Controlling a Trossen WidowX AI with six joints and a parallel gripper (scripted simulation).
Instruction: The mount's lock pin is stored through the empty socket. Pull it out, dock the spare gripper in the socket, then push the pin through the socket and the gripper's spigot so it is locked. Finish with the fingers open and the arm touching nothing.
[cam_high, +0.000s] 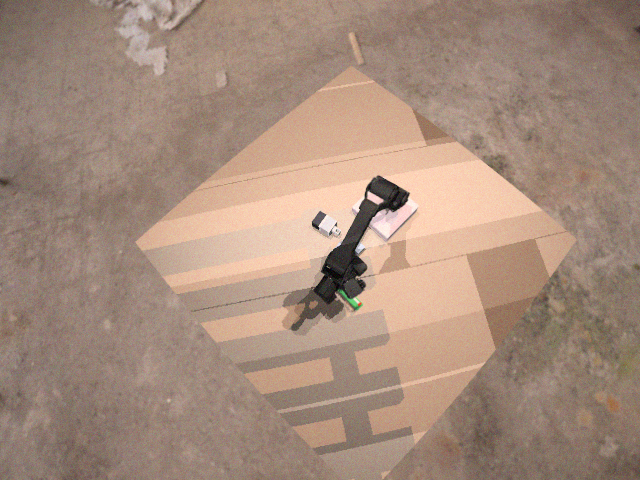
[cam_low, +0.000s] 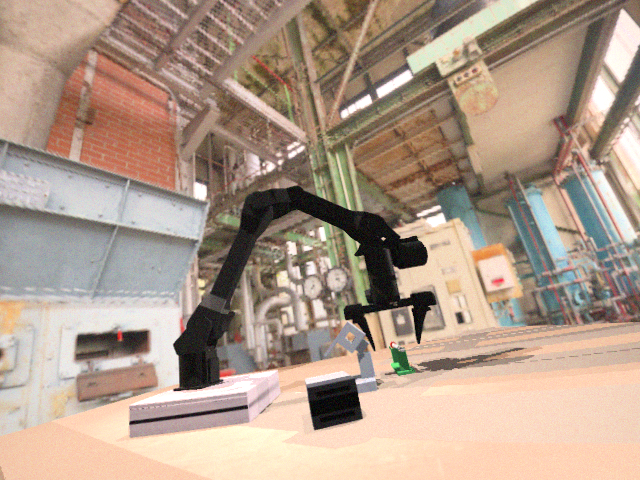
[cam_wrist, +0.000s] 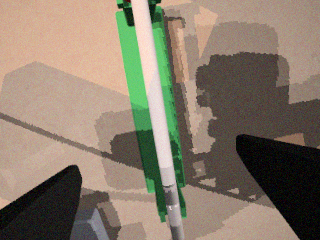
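The green upright bracket is 2 cm to the left of my gripper tip and 2 cm below it. The rest, counted from my gripper tip: spare gripper (24 cm to the right, 9 cm behind, 2 cm below); mount socket (11 cm to the right, 8 cm behind, 1 cm above).
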